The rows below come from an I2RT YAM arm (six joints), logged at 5 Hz.
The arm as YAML. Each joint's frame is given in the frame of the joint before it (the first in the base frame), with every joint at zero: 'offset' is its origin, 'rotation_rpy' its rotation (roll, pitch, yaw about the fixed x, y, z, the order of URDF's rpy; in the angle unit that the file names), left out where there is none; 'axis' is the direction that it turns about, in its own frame. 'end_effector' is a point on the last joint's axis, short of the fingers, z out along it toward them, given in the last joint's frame.
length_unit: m
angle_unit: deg
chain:
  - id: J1
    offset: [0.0, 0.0, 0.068]
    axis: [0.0, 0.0, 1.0]
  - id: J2
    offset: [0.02, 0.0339, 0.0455]
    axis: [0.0, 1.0, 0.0]
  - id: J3
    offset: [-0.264, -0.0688, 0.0]
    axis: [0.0, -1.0, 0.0]
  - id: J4
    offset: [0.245, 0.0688, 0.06]
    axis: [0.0, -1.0, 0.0]
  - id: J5
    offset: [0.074, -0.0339, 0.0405]
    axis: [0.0, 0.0, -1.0]
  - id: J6
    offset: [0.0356, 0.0, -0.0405]
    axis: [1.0, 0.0, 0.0]
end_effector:
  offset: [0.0, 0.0, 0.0]
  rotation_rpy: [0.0, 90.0, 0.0]
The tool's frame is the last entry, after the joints.
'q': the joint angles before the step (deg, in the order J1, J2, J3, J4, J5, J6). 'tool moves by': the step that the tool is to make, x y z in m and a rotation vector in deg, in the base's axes. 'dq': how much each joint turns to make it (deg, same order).
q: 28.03 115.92 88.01 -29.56 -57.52 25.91
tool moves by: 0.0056 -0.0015 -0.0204 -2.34 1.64 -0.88
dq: -0.46 2.71 -0.01 -0.30 1.33 -0.57
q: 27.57 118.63 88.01 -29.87 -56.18 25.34
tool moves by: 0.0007 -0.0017 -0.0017 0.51 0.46 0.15
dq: -0.28 0.17 -0.18 0.11 -0.79 -0.08
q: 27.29 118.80 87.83 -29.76 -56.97 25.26
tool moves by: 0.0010 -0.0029 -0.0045 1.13 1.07 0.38
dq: -0.48 0.42 -0.52 0.47 -1.72 -0.05
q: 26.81 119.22 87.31 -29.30 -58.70 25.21
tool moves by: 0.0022 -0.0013 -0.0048 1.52 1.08 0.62
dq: -0.37 0.83 -0.05 0.63 -2.09 0.03
